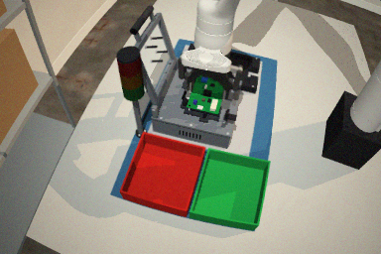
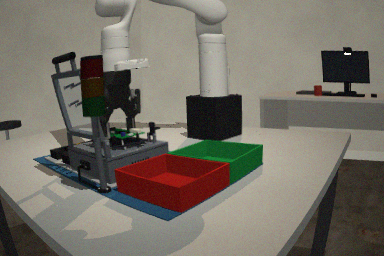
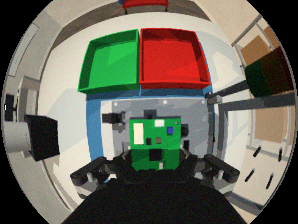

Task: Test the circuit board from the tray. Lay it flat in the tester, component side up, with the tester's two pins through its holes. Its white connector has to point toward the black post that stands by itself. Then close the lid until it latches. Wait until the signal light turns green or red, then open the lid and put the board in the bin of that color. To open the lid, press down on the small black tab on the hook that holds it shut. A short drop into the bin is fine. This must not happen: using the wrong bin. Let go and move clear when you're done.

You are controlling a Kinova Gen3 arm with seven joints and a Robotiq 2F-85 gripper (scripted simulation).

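Right now the green circuit board is right at my hand. From my hand the other things lie so: tester lid (12 cm ahead, 1 cm to the left, 10 cm above); green bin (13 cm behind, 19 cm to the left, 7 cm below); red bin (2 cm ahead, 20 cm to the left, 7 cm below).
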